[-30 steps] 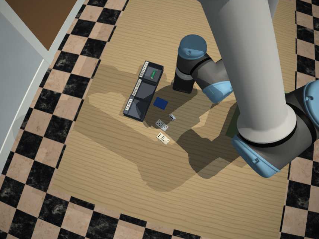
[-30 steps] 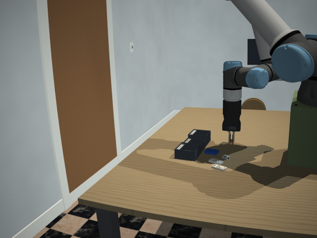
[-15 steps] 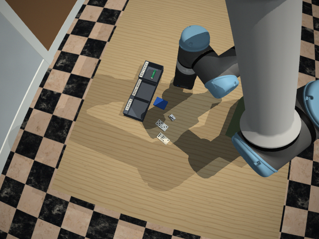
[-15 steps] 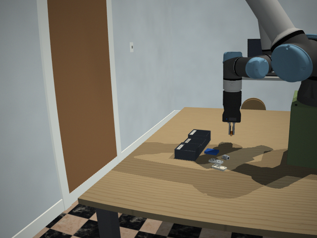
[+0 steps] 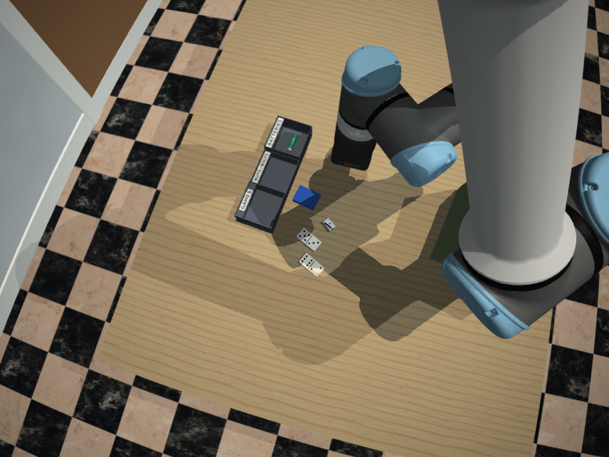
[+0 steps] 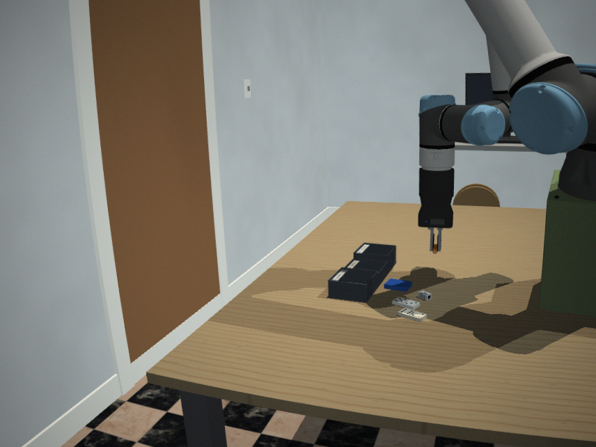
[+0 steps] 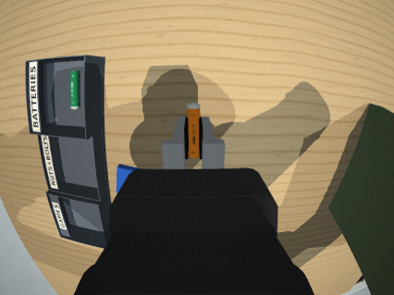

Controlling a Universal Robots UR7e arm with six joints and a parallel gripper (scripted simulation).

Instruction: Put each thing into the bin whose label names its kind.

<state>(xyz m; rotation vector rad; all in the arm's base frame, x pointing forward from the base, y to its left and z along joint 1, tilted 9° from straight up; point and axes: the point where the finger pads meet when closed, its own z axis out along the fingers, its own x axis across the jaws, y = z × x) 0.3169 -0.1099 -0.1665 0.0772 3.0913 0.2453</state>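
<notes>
The green battery lies 14 cm ahead of my hand, 4 cm to the right of it and 7 cm below it. Also, from my hand: grey metal piece: 2 cm ahead, 13 cm to the left, 7 cm below; then orange battery: 1 cm below; then blue flat block: 8 cm ahead, 8 cm to the left, 7 cm below.
</notes>
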